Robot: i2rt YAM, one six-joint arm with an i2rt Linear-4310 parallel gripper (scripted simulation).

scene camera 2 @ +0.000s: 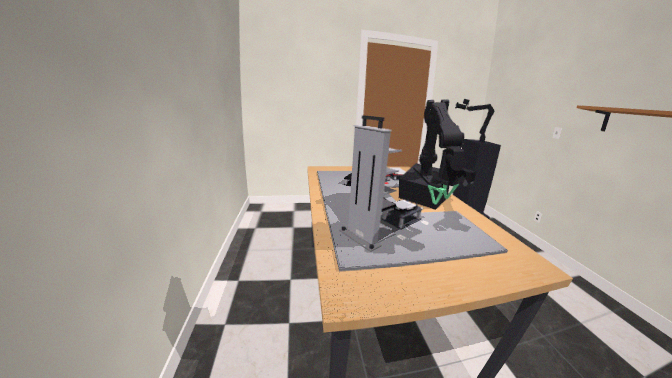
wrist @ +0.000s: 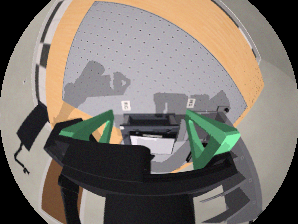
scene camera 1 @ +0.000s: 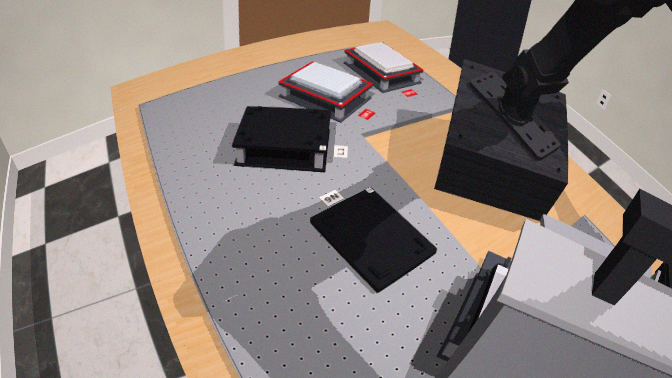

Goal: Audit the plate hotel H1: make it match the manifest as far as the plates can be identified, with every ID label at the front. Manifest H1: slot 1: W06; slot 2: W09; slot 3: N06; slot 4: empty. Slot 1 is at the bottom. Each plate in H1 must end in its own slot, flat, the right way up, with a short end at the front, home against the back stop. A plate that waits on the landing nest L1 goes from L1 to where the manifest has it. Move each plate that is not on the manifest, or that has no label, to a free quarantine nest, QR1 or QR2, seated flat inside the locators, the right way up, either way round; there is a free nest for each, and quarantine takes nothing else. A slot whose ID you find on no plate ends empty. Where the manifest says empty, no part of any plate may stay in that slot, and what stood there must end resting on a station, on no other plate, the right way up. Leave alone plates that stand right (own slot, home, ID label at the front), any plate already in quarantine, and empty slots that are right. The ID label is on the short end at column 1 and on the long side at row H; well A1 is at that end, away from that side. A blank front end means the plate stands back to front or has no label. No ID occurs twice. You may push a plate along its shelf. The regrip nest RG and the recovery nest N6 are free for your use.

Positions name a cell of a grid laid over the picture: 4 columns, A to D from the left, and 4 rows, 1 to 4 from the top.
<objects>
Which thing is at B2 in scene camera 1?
A black landing nest L1.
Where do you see a white plate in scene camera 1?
B1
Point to a plate hotel H1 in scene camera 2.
At C2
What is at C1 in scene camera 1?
A white plate.
</objects>
